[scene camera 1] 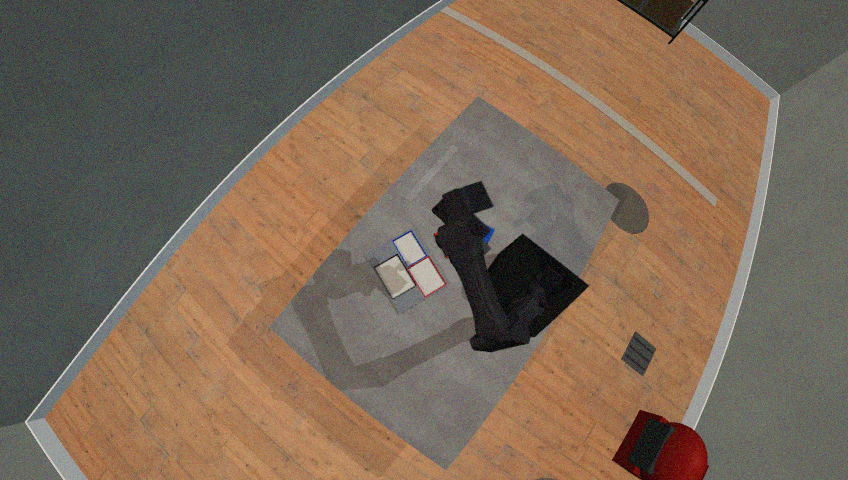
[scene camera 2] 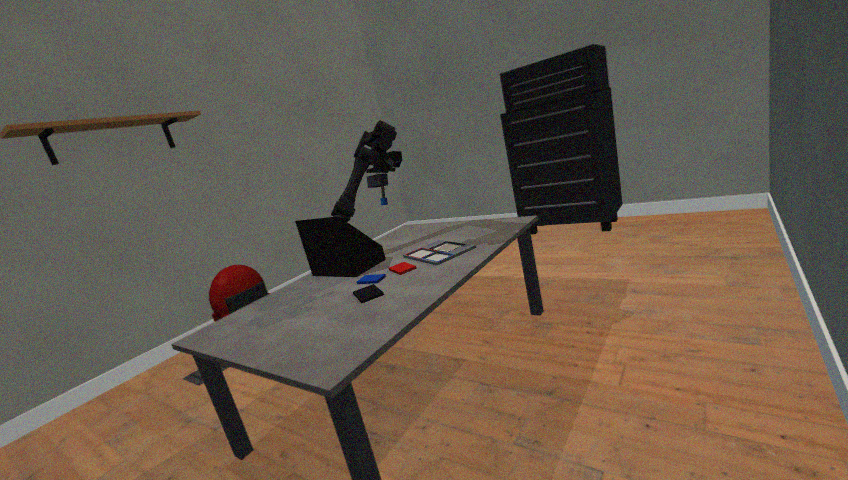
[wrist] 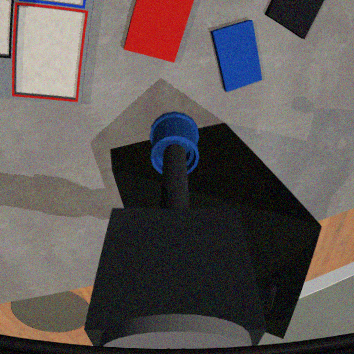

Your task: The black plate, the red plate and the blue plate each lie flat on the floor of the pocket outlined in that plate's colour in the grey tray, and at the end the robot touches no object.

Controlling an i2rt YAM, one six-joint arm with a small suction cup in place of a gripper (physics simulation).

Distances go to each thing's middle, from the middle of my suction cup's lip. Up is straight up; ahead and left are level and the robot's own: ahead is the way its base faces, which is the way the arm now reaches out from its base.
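Labels:
The grey tray (scene camera 1: 406, 270) is 26 cm below my suction cup, 14 cm to the left of it and 11 cm ahead of it. As for the blue plate (wrist: 235, 47), my suction cup is 26 cm above it and 2 cm past it, and it is also 16 cm to the left of the plate.

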